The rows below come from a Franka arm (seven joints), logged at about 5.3 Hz.
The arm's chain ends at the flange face. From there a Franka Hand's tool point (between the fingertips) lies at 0.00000 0.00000 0.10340 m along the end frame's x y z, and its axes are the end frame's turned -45 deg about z.
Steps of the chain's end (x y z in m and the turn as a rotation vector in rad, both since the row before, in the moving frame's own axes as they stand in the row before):
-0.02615 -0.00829 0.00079 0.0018 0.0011 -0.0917
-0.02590 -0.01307 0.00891 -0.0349 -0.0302 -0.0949
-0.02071 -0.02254 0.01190 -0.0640 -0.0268 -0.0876
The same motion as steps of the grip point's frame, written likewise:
-0.01242 -0.02441 0.00079 0.0005 0.0021 -0.0917
-0.01381 -0.02699 0.00880 -0.0033 -0.0460 -0.0949
-0.00521 -0.02758 0.01165 -0.0263 -0.0642 -0.0876

